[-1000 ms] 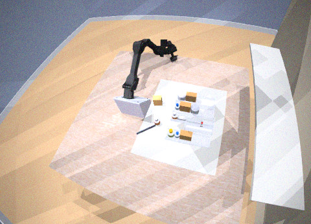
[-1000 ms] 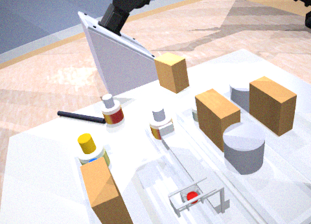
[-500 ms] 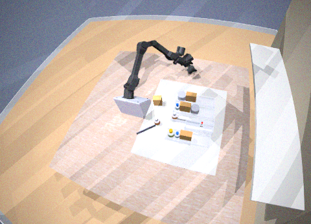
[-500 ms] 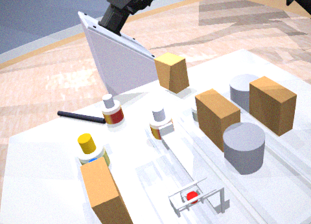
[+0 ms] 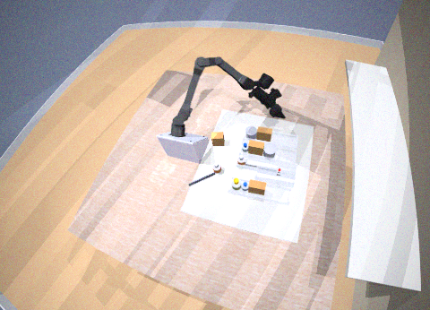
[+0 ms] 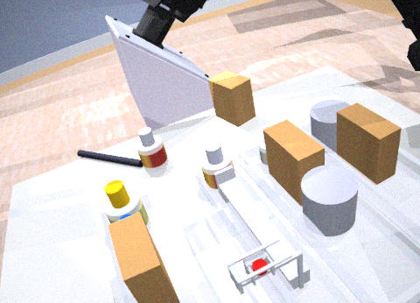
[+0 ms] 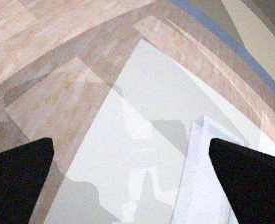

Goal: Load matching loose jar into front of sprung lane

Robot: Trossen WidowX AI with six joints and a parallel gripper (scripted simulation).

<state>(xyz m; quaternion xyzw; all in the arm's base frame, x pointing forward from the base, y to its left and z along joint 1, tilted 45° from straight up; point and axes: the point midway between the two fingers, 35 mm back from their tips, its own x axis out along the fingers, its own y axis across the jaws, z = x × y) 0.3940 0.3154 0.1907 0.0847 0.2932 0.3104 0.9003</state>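
Right now the black rod is 48 cm to the right of my gripper tip, 25 cm behind it and 7 cm below it. From my gripper tip the other things lie so: red knob 32 cm to the right, 8 cm ahead.
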